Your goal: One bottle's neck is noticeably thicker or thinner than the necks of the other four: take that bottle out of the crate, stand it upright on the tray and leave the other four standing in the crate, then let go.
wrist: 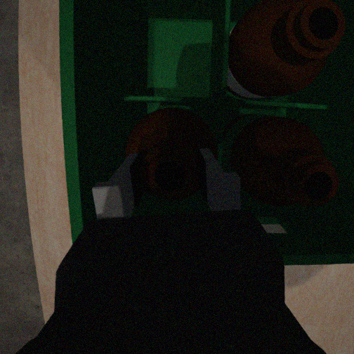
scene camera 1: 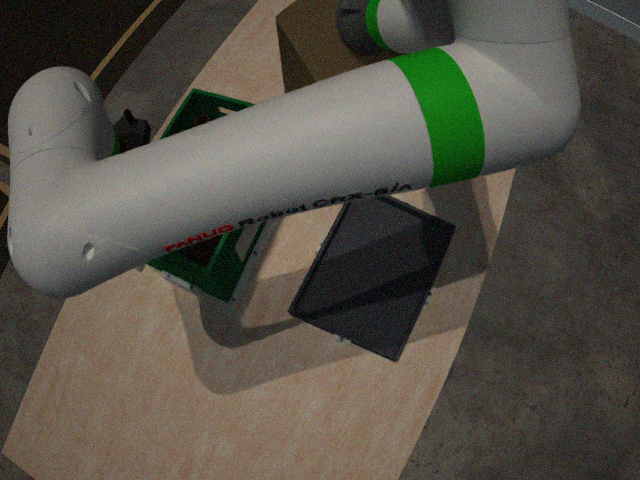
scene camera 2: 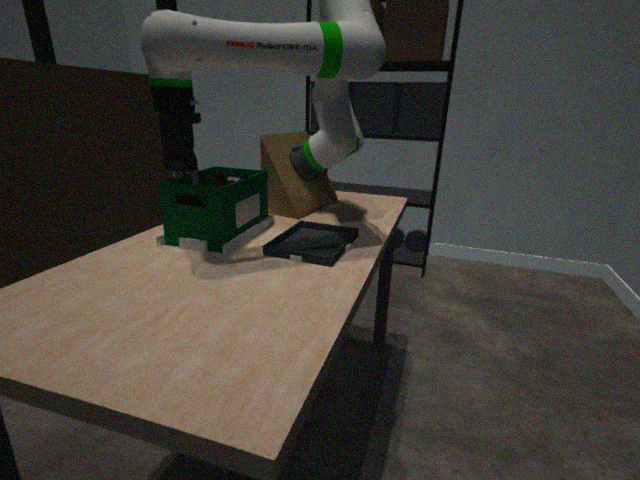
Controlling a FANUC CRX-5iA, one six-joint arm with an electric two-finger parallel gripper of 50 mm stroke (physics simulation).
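Frame: origin at the arm's base, x down, y right, z back, level; metres.
Where they show: arm's base, origin of its link: (scene camera 1: 363, 19) (scene camera 2: 303, 163).
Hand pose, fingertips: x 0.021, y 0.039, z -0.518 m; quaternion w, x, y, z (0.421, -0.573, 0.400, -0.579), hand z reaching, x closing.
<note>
Each offset is from my fingertips to the top centre of the thing. "pt": to the spot under its first point.
The green crate @(dz +0.094, dx -0.033, dy -0.018 m) (scene camera 1: 213, 281) (scene camera 2: 188, 222) (wrist: 70, 150) stands on the table, partly hidden by the arm in scene camera 1. My gripper (scene camera 2: 186, 178) (wrist: 169, 167) reaches down at the crate's top and is shut on the neck of a brown bottle (wrist: 172, 127), which stands in a corner cell of the crate. A second brown bottle (wrist: 280, 155) stands in the cell to its right in the wrist view, and a third brown bottle (wrist: 270, 47) stands above that one. Neck thickness is hard to compare in this dim light. The black tray @(pt dz +0.178, dx +0.137, dy -0.278 m) (scene camera 1: 369, 258) (scene camera 2: 310, 241) lies beside the crate.
In the wrist view, the cell above the held bottle shows a bare green floor (wrist: 180, 55). A brown wedge-shaped block (scene camera 1: 305, 46) (scene camera 2: 289, 180) stands behind the crate, near the arm's base. Pale brackets @(pt dz -0.050, dx +0.125, dy -0.054 m) (scene camera 2: 192, 244) stand along the crate's foot. A shelf rack (scene camera 2: 439, 155) stands behind the table.
</note>
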